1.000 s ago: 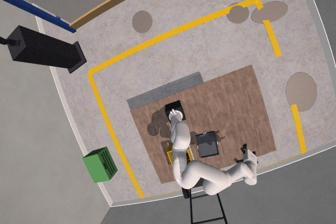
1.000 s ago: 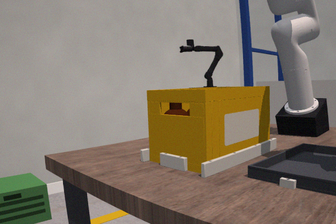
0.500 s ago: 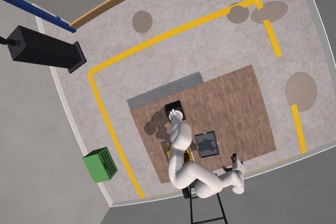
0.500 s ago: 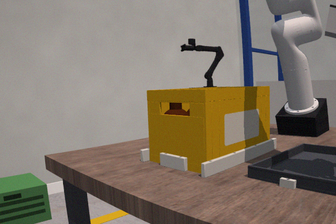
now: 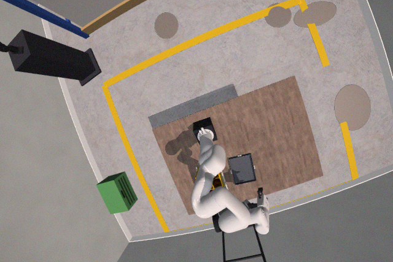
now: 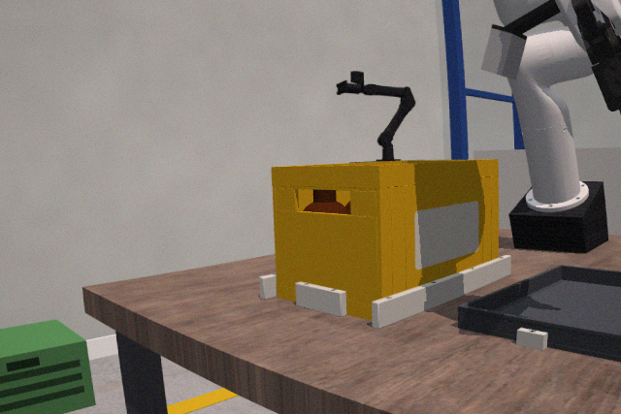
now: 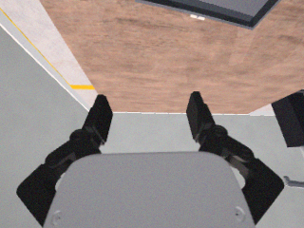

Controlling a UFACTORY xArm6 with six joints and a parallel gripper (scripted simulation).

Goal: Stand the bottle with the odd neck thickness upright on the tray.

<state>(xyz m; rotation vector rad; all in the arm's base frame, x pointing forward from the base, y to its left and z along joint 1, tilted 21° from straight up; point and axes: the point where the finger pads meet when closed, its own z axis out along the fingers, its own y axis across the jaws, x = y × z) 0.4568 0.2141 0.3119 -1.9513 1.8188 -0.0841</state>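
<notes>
Right now my hand is 15 cm past the yellow crate, 34 cm to the left of it and 15 cm above it. Round my hand: dark tray: 12 cm behind, 6 cm to the right, 22 cm below.
</notes>
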